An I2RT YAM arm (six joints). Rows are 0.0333 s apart.
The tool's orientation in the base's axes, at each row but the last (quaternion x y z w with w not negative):
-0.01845 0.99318 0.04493 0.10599
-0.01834 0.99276 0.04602 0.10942
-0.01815 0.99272 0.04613 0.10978
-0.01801 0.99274 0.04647 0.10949
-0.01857 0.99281 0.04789 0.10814
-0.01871 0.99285 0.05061 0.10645
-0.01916 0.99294 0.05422 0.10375
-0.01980 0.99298 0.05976 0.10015
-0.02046 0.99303 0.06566 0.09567
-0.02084 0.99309 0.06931 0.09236
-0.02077 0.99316 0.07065 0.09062
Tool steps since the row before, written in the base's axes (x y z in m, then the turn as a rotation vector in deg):
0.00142 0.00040 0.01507 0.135 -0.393 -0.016
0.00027 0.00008 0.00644 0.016 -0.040 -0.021
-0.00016 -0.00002 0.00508 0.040 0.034 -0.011
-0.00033 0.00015 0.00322 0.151 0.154 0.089
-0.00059 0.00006 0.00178 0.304 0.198 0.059
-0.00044 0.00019 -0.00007 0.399 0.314 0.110
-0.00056 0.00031 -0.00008 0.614 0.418 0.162
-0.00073 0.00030 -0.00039 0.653 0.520 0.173
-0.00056 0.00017 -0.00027 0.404 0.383 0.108
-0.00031 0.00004 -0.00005 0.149 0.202 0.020
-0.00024 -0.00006 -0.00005 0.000 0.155 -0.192
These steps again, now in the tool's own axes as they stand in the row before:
-0.00460 0.00162 -0.01434 -0.118 -0.399 0.007
-0.00168 0.00063 -0.00619 -0.010 -0.042 0.020
-0.00096 0.00043 -0.00497 -0.037 0.031 0.023
-0.00039 0.00045 -0.00319 -0.171 0.154 -0.039
0.00019 0.00025 -0.00185 -0.315 0.188 0.027
0.00044 0.00020 0.00000 -0.421 0.304 0.009
0.00056 0.00033 0.00000 -0.645 0.402 0.014
0.00079 0.00029 0.00027 -0.688 0.502 0.024
0.00060 0.00016 0.00018 -0.428 0.372 0.022
0.00031 0.00005 0.00000 -0.156 0.194 0.036
0.00025 -0.00005 0.00000 0.031 0.127 0.209

